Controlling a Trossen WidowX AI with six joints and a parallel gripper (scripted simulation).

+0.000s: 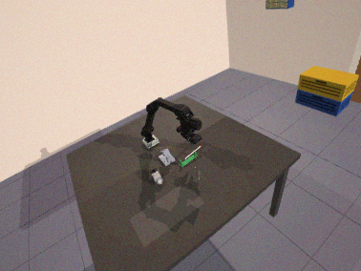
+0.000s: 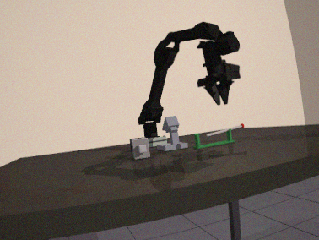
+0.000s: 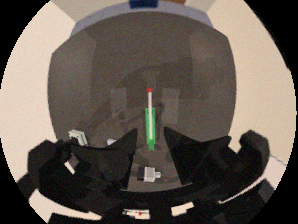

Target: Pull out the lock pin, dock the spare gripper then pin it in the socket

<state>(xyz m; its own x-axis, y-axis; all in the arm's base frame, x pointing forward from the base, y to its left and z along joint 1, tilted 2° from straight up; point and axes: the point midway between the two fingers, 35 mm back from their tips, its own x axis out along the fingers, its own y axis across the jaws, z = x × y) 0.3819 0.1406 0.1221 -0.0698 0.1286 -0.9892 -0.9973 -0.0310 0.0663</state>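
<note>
My gripper tip is 50 mm to the left of the green rack and 100 mm above it. Also, from my gripper tip: grey mount (110 mm behind, 150 mm to the right, 80 mm below); spare gripper (300 mm to the right, 100 mm below).
</note>
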